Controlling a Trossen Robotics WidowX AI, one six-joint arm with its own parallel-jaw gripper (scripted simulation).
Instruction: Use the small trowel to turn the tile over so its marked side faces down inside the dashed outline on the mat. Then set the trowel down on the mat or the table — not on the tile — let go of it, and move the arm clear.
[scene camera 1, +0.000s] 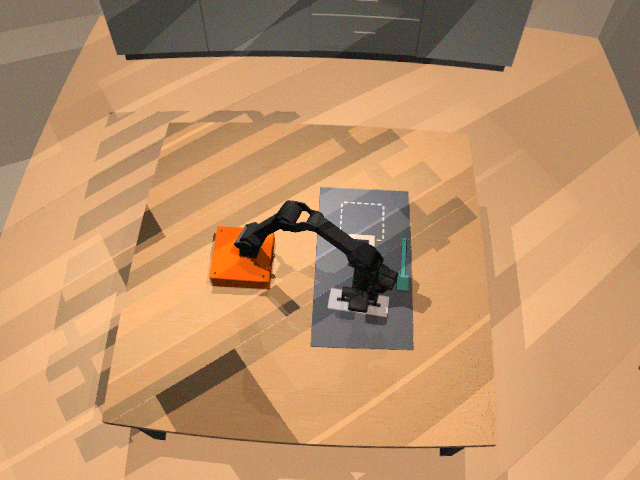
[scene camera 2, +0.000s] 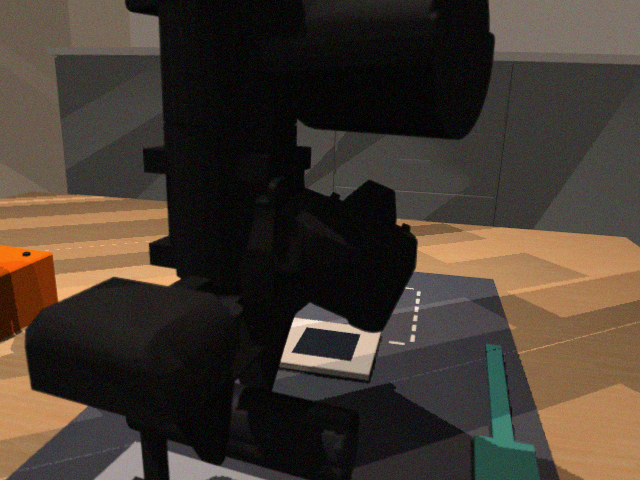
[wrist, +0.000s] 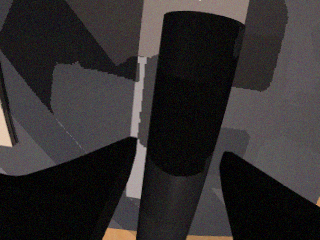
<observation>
The gripper (scene camera 2: 236, 432): 28 cm from the lens. A tile (scene camera 2: 329, 348) is 48 cm from the lens. A grey mat (scene camera 2: 424, 402): 43 cm from the lens. The marked spots on the grey mat and the tile are 11 cm apart.
</observation>
